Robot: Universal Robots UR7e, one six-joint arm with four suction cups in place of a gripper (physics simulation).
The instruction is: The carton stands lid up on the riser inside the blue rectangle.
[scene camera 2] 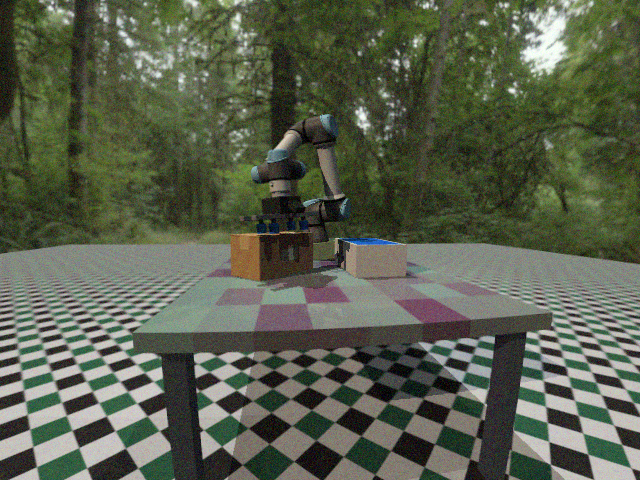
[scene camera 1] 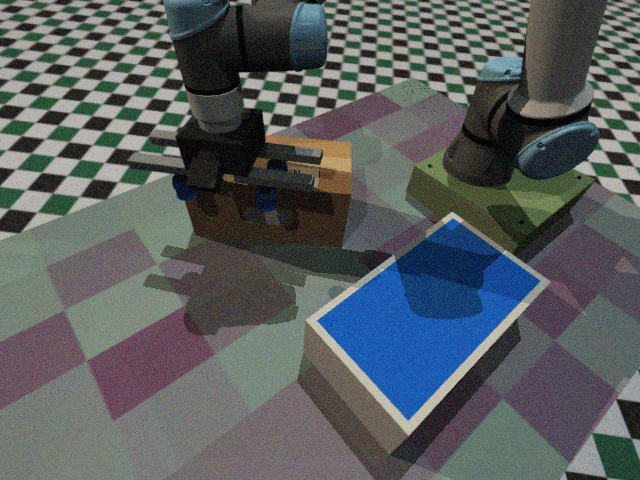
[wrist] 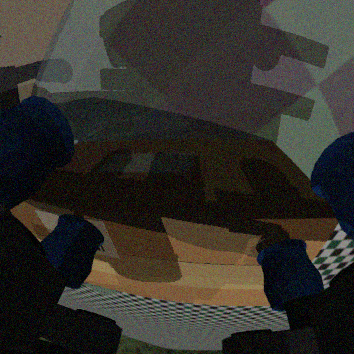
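Seen in the pictures: hand, tool point: (scene camera 2: 283, 231) (scene camera 1: 233, 185) (wrist: 186, 211); arm's base, link origin: (scene camera 2: 315, 241) (scene camera 1: 476, 165).
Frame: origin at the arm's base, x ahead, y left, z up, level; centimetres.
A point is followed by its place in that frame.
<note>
The brown carton (scene camera 1: 325, 227) @[y -13.0, x 36.8, z -2.8 cm] (scene camera 2: 245, 256) @[y -38.4, x 48.7, z -0.6 cm] (wrist: 225, 290) @[y -35.5, x 41.7, z 6.8 cm] stands on the table, apart from the riser, with a taped, labelled face up. The beige riser (scene camera 1: 346, 384) @[y 10.1, x 57.7, z -1.9 cm] (scene camera 2: 379, 260) @[y 9.4, x 57.6, z -2.3 cm] (wrist: 30, 25) @[y 1.4, x 48.3, z -4.1 cm] bears the blue rectangle (scene camera 1: 392, 341) @[y 11.7, x 50.2, z 3.4 cm] (scene camera 2: 369, 241) @[y 12.3, x 42.9, z 3.5 cm] inside a pale border. My suction gripper (scene camera 1: 227, 180) @[y -24.7, x 48.8, z 8.2 cm] (scene camera 2: 282, 225) @[y -24.7, x 48.8, z 8.2 cm] (wrist: 185, 215) @[y -24.7, x 48.8, z 8.2 cm] is open, with its cups pointing down at or very close above the carton's top. I cannot tell whether they touch. In scene camera 1 the left cup shows at the carton's left edge, and part of the top is hidden under the gripper.
The arm's green base block (scene camera 1: 454, 206) @[y 2.3, x 11.7, z -3.3 cm] stands behind the riser in scene camera 1, close to its far corner. The patchwork table (scene camera 1: 155, 351) @[y -17.4, x 73.6, z -8.6 cm] (scene camera 2: 341, 338) @[y -20.6, x 99.2, z -10.7 cm] carries all of this. The arm's shadow falls across the table and the riser's top.
</note>
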